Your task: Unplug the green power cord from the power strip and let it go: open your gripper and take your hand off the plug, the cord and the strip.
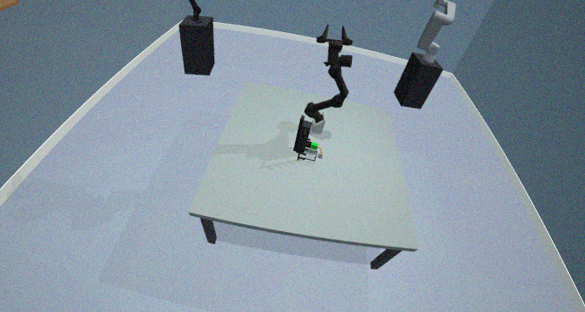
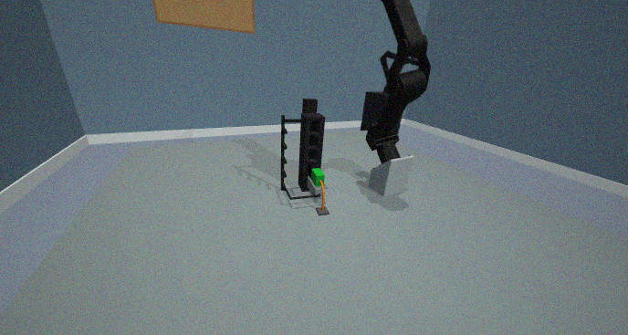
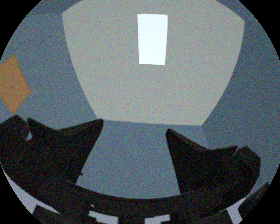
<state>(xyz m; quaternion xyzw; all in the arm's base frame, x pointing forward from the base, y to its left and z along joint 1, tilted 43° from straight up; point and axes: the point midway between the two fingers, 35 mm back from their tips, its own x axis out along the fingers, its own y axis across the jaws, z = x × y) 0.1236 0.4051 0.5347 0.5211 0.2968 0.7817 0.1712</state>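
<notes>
Now: gripper tip 72 cm above the green plug and 20 cm short of it. From my gripper tip the other things lie so: grey block (80 cm below, 22 cm ahead, 7 cm to the left).
</notes>
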